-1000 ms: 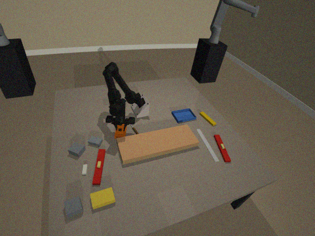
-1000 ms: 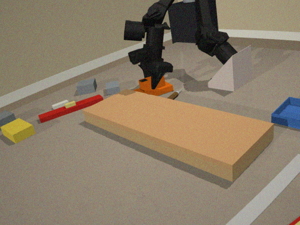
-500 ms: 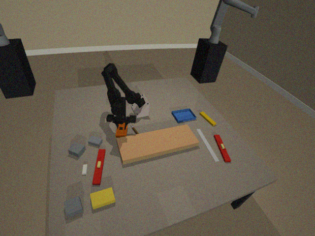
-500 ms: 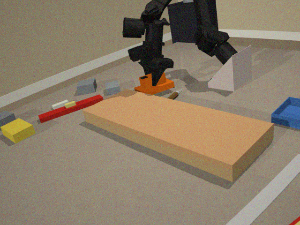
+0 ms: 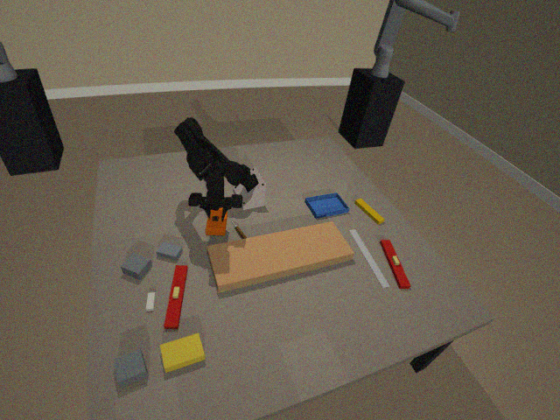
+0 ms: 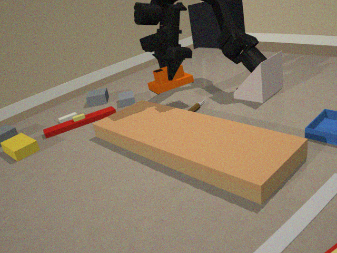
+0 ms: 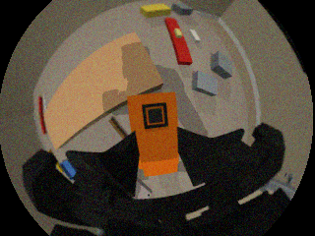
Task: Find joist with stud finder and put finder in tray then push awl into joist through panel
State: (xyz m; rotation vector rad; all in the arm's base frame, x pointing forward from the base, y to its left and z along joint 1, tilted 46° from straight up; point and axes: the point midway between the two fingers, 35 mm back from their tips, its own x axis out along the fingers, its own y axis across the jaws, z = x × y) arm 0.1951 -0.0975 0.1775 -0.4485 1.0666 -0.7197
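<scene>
The awl lies 2 cm behind my gripper tip, 9 cm to the left of it and 8 cm below it. Round my gripper tip: small white piece (23 cm ahead, 26 cm to the right, 8 cm below); yellow block (42 cm ahead, 19 cm to the right, 7 cm below); orange stud finder (1 cm ahead, 2 cm above).
</scene>
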